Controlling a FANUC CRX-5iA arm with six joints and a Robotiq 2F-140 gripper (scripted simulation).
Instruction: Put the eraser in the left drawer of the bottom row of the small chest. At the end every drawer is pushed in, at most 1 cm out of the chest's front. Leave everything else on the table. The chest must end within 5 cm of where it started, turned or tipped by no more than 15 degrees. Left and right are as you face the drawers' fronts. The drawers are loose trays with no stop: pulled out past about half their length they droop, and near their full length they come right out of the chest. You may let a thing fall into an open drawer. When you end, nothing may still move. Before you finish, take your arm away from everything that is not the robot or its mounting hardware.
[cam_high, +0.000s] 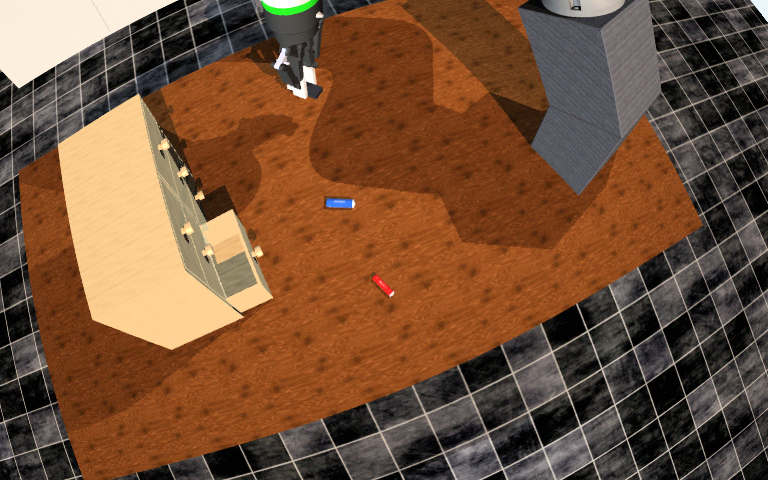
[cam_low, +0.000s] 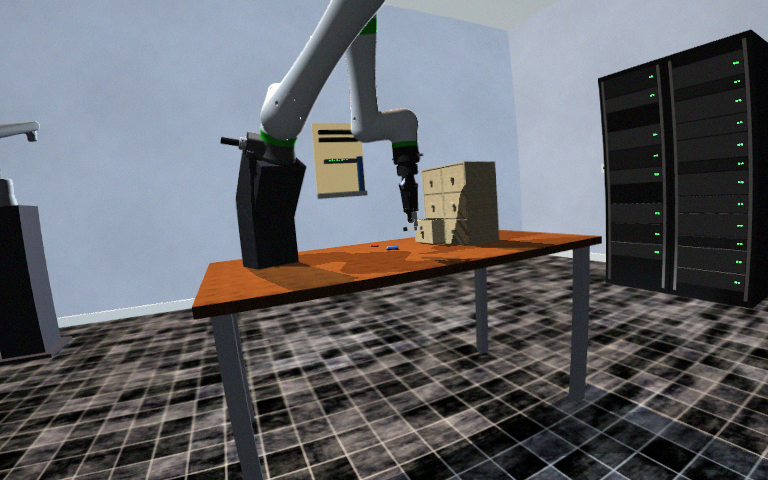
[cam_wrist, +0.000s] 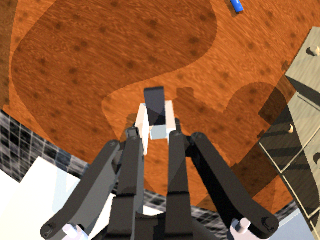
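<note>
My hand is 20 mm short of the blue item, 210 mm to the right of it and 120 mm above it. The rest, counted from my hand: eraser: 10 mm to the right, 30 mm below; then red cylinder: 10 mm ahead, 370 mm to the left, 120 mm below.
</note>
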